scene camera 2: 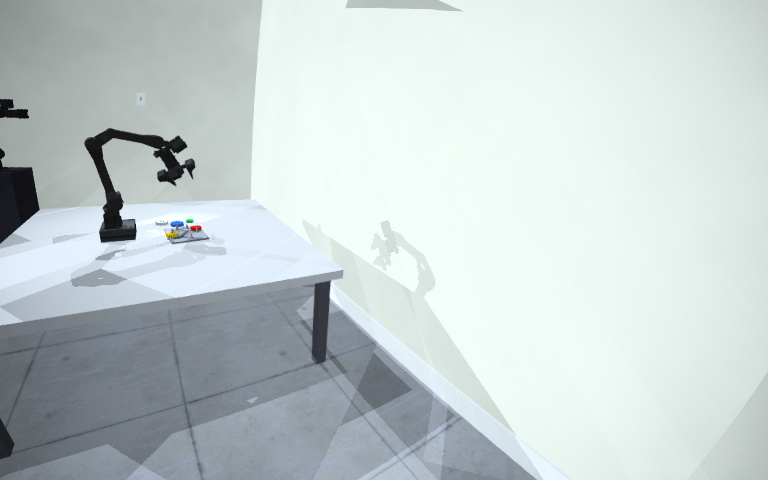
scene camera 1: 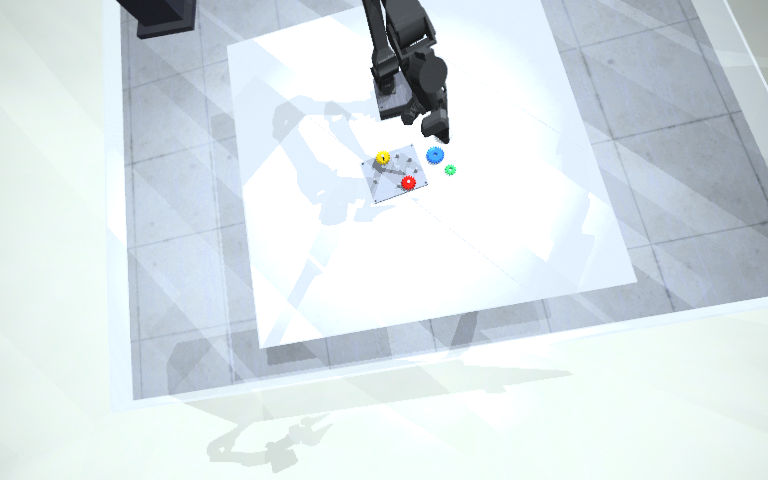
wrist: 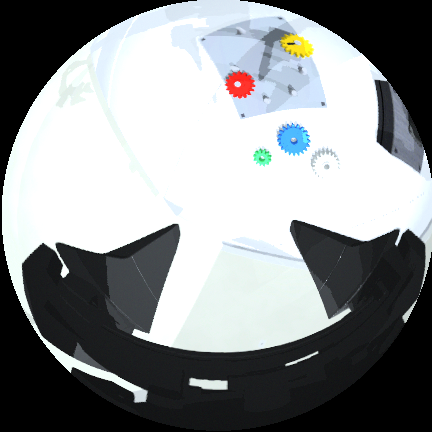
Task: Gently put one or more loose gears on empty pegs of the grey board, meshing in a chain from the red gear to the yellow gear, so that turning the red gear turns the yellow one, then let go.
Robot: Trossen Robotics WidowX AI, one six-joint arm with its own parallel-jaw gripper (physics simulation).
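Frame: origin at the arm's base, x ahead, y left, z up, level; metres.
Seen in the pictures: gripper, fingertip midpoint: point(scene camera 2: 184, 182) point(scene camera 1: 447, 132) point(wrist: 236, 227); arm's base at its link origin: point(scene camera 2: 113, 226) point(scene camera 1: 387, 86).
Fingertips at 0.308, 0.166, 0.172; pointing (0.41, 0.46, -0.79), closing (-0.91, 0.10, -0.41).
Note:
Pixels of each thing's top centre, then the offset from my fingertips to it, as dx, dy, dz. "*": a spot on its surface instead. Level surfaces: height alone.
- grey board at its top centre: point(wrist: 264, 54) point(scene camera 1: 392, 169) point(scene camera 2: 184, 228) +0.001, -0.162, -0.198
- red gear at a spot on its surface: point(wrist: 243, 88) point(scene camera 1: 411, 179) * +0.043, -0.099, -0.205
- yellow gear at its top centre: point(scene camera 1: 382, 156) point(scene camera 2: 171, 232) -0.055, -0.197, -0.203
- loose blue gear at its top centre: point(wrist: 293, 140) point(scene camera 1: 435, 154) point(scene camera 2: 176, 222) -0.048, -0.005, -0.211
- small green gear at its top centre: point(wrist: 261, 158) point(scene camera 1: 450, 168) point(scene camera 2: 189, 219) +0.013, +0.045, -0.211
- white gear at its top centre: point(wrist: 326, 166) point(scene camera 2: 161, 220) -0.127, +0.033, -0.211
- white table at its surface level: dz -0.228
The grey board point(scene camera 1: 386, 191) point(wrist: 220, 55) lies on the table with several bare pegs. The red gear point(scene camera 1: 408, 182) point(scene camera 2: 195, 228) point(wrist: 243, 88) and yellow gear point(scene camera 1: 382, 157) point(scene camera 2: 171, 234) point(wrist: 302, 49) sit on it, apart. The loose blue gear point(scene camera 1: 434, 155) point(scene camera 2: 177, 224) point(wrist: 287, 142), small green gear point(scene camera 1: 450, 169) point(scene camera 2: 189, 220) point(wrist: 262, 157) and white gear point(scene camera 2: 161, 222) point(wrist: 321, 159) lie flat beside the board. The white gear does not show in scene camera 1. My gripper point(scene camera 2: 182, 181) point(wrist: 236, 227) is open and empty, high above the table and the gears; the arm partly hides it in scene camera 1.
The white table point(scene camera 1: 453, 254) point(scene camera 2: 271, 249) carries the arm's dark base point(scene camera 2: 117, 230) point(wrist: 400, 125) near the board. A dark cabinet-like block point(scene camera 2: 19, 192) stands beyond the table at the left in scene camera 2. Shadows of the arm cross the board and table.

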